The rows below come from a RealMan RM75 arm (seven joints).
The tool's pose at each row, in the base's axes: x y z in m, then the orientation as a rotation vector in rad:
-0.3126 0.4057 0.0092 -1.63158 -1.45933 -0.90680
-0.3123 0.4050 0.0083 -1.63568 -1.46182 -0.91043
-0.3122 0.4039 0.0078 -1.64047 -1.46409 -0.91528
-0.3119 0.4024 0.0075 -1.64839 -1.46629 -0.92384
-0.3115 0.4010 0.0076 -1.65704 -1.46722 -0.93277
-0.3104 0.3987 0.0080 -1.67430 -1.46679 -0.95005
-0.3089 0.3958 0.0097 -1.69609 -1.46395 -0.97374
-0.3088 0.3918 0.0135 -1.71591 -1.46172 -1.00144
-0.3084 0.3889 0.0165 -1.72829 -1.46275 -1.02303
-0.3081 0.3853 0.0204 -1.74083 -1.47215 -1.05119
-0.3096 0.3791 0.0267 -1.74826 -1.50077 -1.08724
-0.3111 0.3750 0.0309 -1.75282 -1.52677 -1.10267
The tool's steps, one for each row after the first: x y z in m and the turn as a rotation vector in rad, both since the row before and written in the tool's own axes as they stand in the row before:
-0.0011 0.0004 -0.0002 -0.00493 -0.00256 -0.00203
-0.0009 0.0002 -0.0007 -0.00613 -0.00243 -0.00219
-0.0009 0.0004 -0.0012 -0.01043 -0.00299 -0.00281
-0.0005 0.0005 -0.0013 -0.01108 -0.00262 -0.00193
-0.0006 0.0013 -0.0021 -0.02171 -0.00422 -0.00217
0.0002 0.0017 -0.0032 -0.02852 -0.00364 -0.00202
0.0014 0.0005 -0.0053 -0.02985 -0.00170 -0.00454
0.0013 0.0008 -0.0039 -0.02141 -0.00107 -0.00617
0.0017 0.0009 -0.0050 -0.02580 -0.00349 -0.01434
0.0024 -0.0001 -0.0086 -0.02804 -0.00777 -0.03140
0.0015 -0.0004 -0.0059 -0.01302 -0.01106 -0.02255

